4 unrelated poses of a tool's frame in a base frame.
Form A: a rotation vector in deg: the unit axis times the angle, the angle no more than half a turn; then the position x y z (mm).
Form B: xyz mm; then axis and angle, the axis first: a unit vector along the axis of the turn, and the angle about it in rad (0 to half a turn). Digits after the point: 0 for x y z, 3 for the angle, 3 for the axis.
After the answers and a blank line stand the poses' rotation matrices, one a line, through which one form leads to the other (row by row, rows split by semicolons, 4 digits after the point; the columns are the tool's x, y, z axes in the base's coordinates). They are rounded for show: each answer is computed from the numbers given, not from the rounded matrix.
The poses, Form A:
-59.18, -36.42, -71.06, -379, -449, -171
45.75, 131.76, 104.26, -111, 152, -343
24.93, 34.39, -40.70, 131, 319, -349
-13.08, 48.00, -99.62, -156, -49, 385
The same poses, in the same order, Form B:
-379, -449, -171, -0.595, -0.366, -0.715, 1.735
-111, 152, -343, 0.263, 0.757, 0.599, 3.039
131, 319, -349, 0.424, 0.585, -0.692, 1.027
-156, -49, 385, -0.117, 0.431, -0.895, 1.943

0.2492 0.9592 0.1336; -0.4516 -0.0070 0.8922; 0.8567 -0.2827 0.4314
-0.8571 0.3354 0.3911; 0.4577 0.1473 0.8768; 0.2365 0.9305 -0.2797
0.6042 0.7115 0.3588; -0.4725 0.6825 -0.5577; -0.6416 0.1675 0.7485
-0.3453 0.7642 0.5448; -0.9023 -0.1106 -0.4167; -0.2581 -0.6355 0.7277

